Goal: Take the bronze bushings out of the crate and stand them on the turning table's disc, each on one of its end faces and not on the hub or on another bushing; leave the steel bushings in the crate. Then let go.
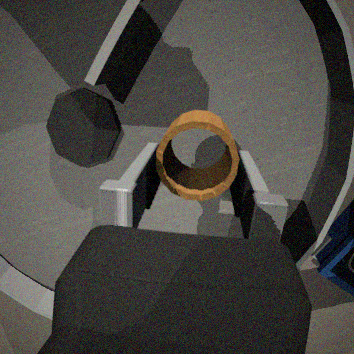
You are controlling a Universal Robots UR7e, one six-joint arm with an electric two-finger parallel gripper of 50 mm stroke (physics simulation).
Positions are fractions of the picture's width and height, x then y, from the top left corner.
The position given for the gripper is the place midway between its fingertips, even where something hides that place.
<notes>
In view: the gripper (0.56, 0.47) and a turning table's grey disc (0.75, 0.21).
</notes>
